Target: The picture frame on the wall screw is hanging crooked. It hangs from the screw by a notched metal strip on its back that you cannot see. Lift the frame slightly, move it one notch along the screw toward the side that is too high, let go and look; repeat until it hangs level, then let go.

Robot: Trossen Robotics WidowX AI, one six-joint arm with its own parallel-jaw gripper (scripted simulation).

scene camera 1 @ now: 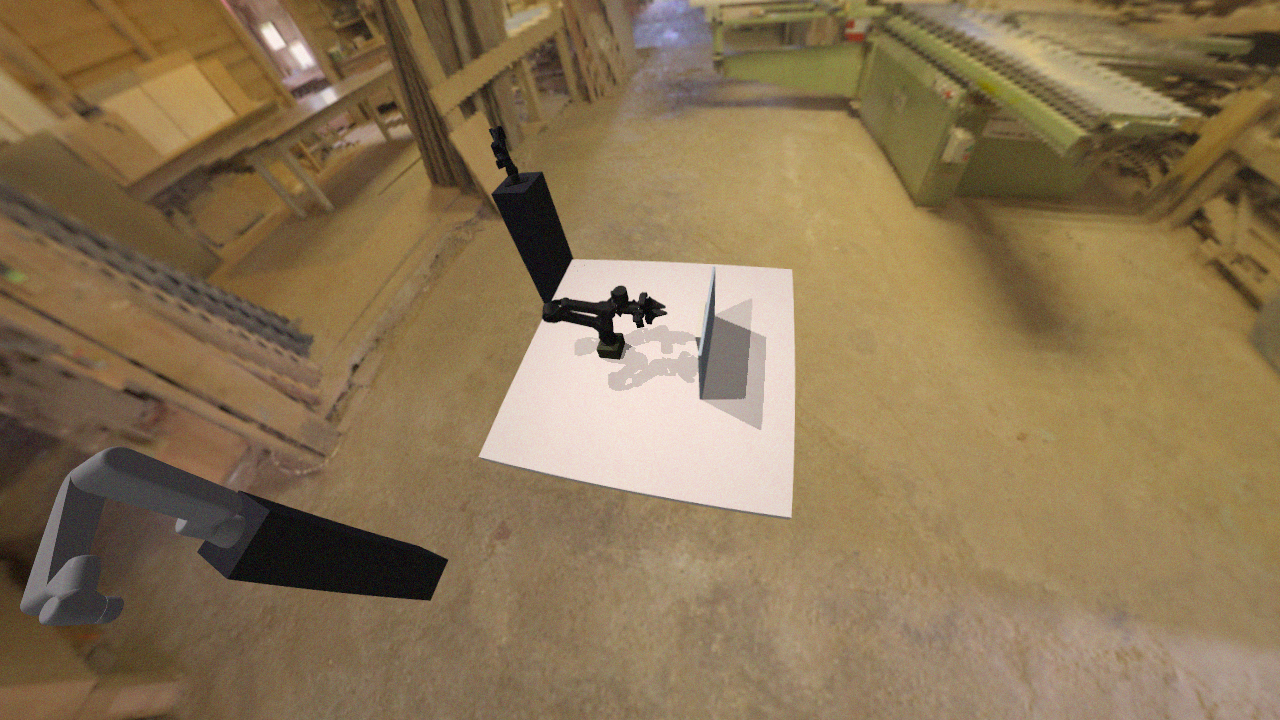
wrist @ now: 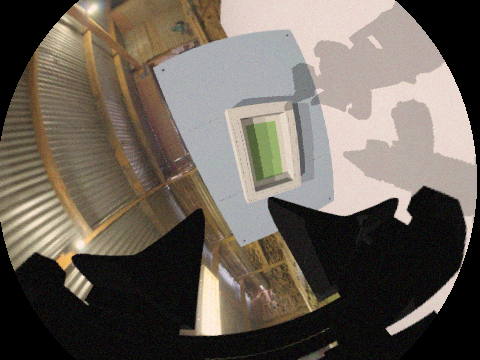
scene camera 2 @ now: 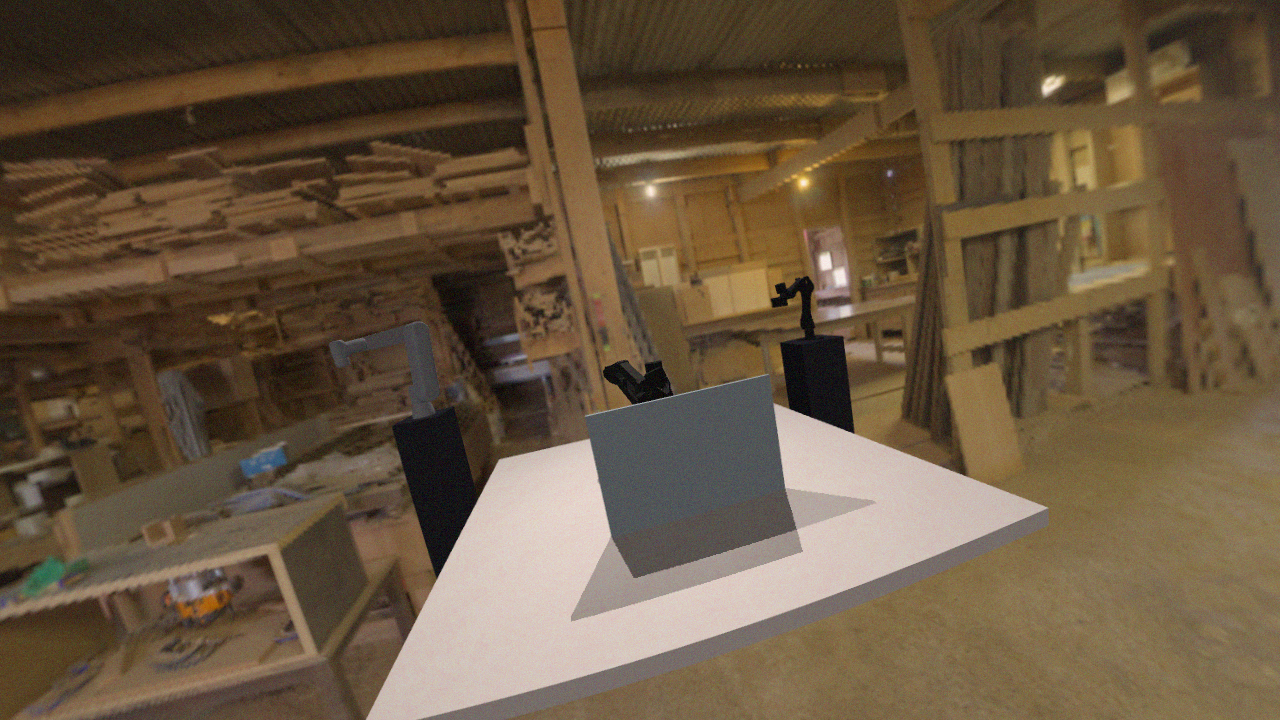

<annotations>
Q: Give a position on a wall panel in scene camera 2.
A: At 680,456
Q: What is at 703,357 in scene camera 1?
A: A wall panel.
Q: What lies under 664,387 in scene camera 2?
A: My gripper.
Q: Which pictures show my gripper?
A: Scene camera 1, the wrist view and scene camera 2: all of them.
</annotations>
